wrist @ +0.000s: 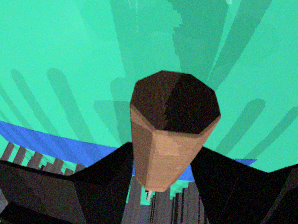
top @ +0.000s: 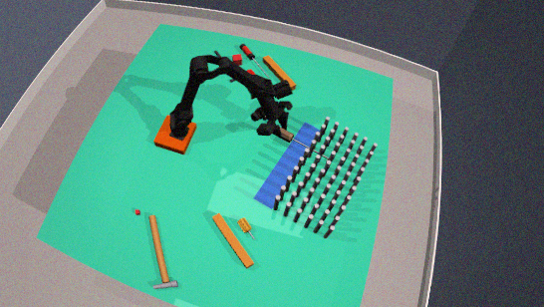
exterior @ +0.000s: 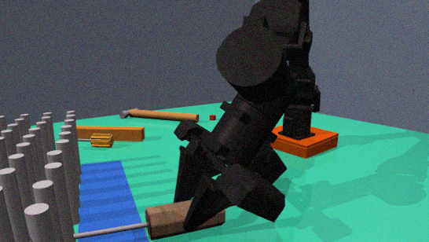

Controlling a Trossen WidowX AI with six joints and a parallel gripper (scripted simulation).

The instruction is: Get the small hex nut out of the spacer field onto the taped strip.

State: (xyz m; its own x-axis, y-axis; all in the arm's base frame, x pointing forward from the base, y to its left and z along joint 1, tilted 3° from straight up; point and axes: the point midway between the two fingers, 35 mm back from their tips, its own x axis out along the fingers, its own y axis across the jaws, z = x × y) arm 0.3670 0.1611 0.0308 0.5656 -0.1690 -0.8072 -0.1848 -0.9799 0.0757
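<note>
My gripper tip is 100 mm short of the hook tool and 20 mm to the left of it. The rest, counted from my gripper tip: yellow-handled tool 10 mm ahead, 410 mm to the right; then blue taped strip 60 mm ahead, 100 mm to the right, 20 mm below; then hex nut 200 mm ahead, 40 mm to the right, 10 mm below.
</note>
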